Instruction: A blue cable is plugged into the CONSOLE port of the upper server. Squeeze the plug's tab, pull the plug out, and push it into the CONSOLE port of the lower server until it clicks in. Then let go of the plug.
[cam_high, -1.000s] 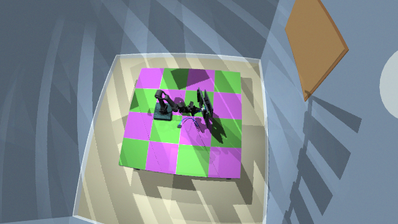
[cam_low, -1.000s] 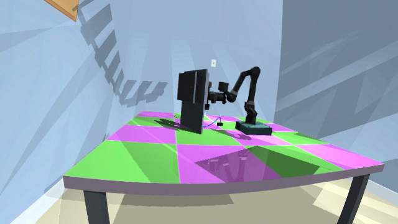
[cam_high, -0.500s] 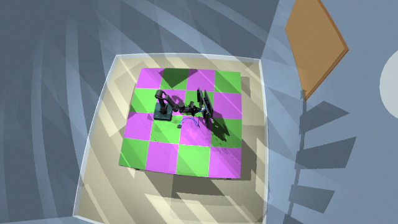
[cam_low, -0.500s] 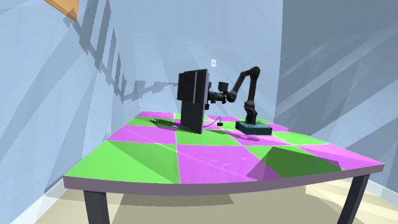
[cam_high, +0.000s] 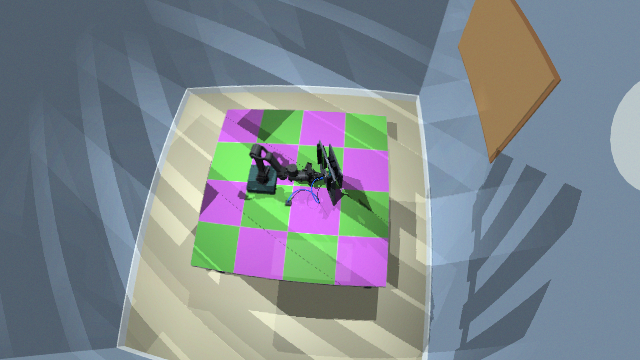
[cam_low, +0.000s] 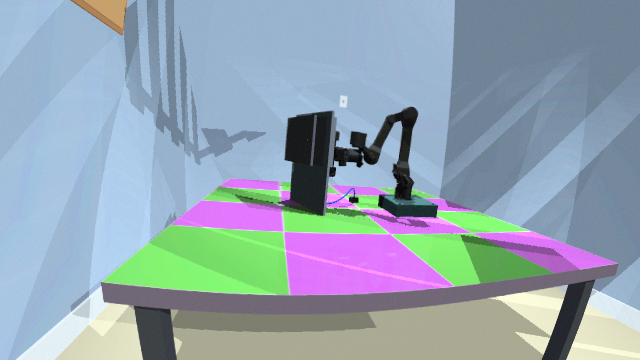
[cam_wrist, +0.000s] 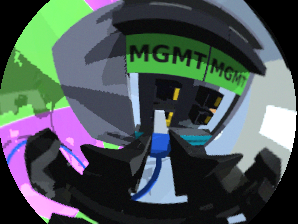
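My gripper tip is right at the blue plug. From my gripper tip the other things lie so: small black block (210 mm behind, 150 mm to the right, 210 mm below).
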